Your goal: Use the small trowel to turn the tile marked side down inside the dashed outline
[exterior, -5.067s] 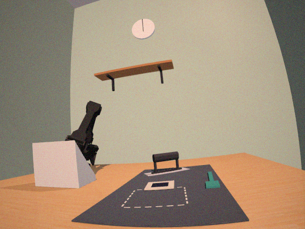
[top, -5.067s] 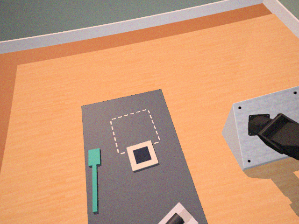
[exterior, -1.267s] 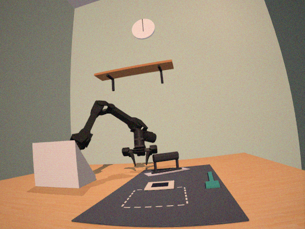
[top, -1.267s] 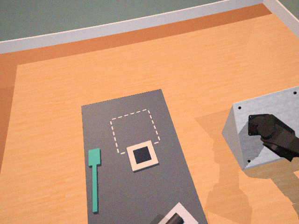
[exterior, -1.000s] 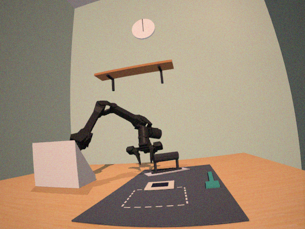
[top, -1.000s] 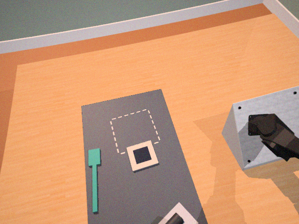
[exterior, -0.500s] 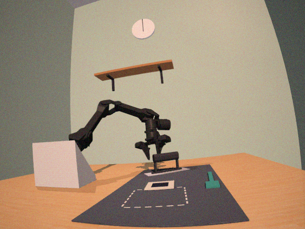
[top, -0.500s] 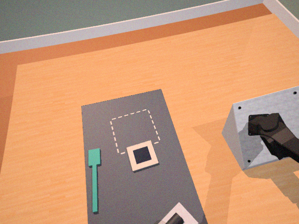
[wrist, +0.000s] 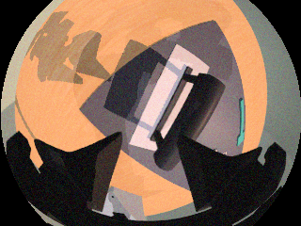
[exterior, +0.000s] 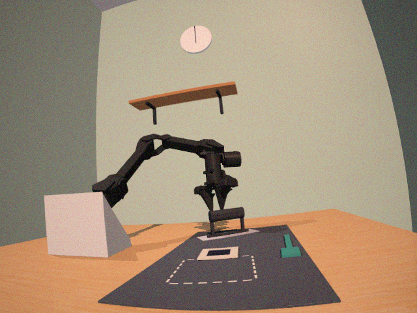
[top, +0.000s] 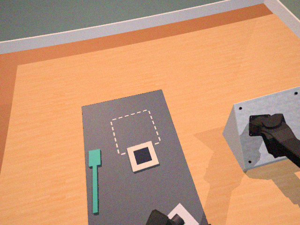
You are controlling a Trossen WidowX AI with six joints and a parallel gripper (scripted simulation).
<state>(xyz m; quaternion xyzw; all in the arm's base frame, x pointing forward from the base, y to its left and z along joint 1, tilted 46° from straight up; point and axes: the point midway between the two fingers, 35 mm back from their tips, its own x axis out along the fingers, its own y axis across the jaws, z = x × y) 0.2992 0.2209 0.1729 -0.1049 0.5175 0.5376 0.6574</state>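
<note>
The grey mat lies 100 mm ahead of my gripper tip, 240 mm to the right of it and 100 mm below it. Round my gripper tip: trowel (240 mm ahead, 250 mm to the right, 80 mm below); then tile (70 mm ahead, 280 mm to the right, 80 mm below).
</note>
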